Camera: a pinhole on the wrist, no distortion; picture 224 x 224 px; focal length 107.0 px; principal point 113.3 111.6 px. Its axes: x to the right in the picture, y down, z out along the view. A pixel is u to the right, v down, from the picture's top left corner.
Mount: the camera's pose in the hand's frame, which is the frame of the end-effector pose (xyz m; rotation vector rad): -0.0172 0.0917 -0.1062 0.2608 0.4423 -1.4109
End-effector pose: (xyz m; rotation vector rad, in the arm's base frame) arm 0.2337 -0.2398 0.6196 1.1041 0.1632 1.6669
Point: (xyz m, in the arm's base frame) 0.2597 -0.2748 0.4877
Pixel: 217.1 7.4
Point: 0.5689 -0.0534 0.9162
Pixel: 120.5 165.0
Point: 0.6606 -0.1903 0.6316
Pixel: 149.5 106.4
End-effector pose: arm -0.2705 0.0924 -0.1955 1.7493 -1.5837 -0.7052
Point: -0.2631 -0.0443 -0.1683
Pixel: 138.0 213.3
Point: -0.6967 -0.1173 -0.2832
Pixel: 34.2 147.2
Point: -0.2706 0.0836 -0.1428
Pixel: 130.4 127.8
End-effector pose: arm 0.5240 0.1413 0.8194 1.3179 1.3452 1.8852
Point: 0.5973 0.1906 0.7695
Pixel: 134.0 95.9
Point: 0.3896 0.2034 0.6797
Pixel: outside the picture
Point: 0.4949 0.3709 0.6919
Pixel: 185.0 144.3
